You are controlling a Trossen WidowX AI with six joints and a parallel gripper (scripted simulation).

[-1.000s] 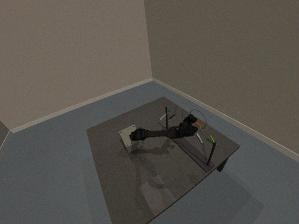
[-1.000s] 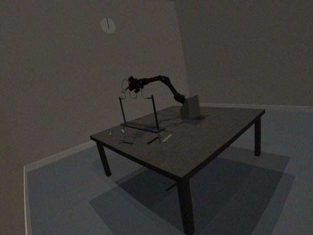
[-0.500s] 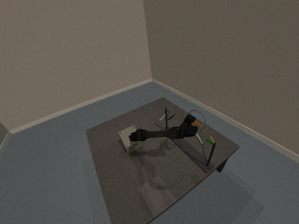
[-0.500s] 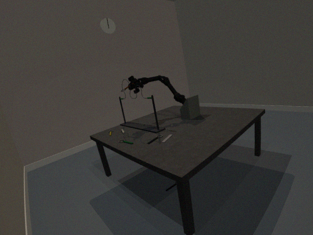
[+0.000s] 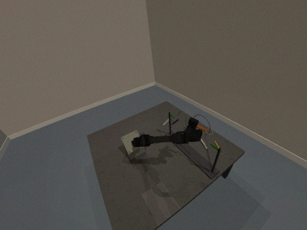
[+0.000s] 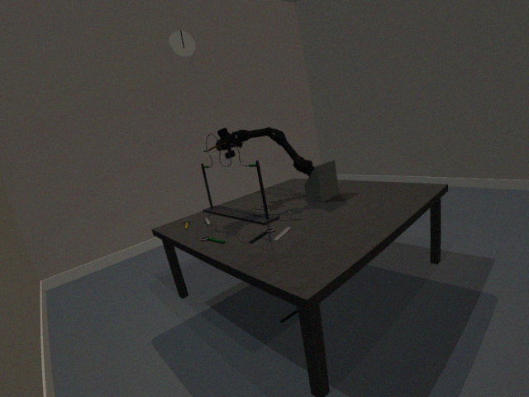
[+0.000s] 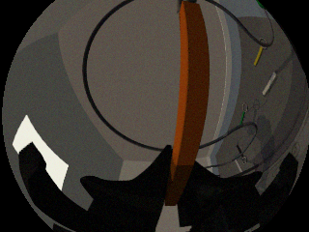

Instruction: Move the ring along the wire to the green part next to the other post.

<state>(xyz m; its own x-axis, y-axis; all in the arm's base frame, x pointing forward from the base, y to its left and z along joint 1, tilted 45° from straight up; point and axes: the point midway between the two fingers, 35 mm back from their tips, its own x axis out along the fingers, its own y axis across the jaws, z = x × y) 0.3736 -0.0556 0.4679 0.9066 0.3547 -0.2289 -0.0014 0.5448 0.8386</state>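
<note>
Right now the ring with orange handle is 90 mm to the right of my gripper tip and 20 mm below it. From my gripper tip the other things lie so: green-handled ring 430 mm below, 330 mm ahead, 290 mm to the left; then black-handled ring 490 mm to the left, 430 mm below, 160 mm ahead; then white piece 430 mm below, 200 mm ahead, 20 mm to the left.
</note>
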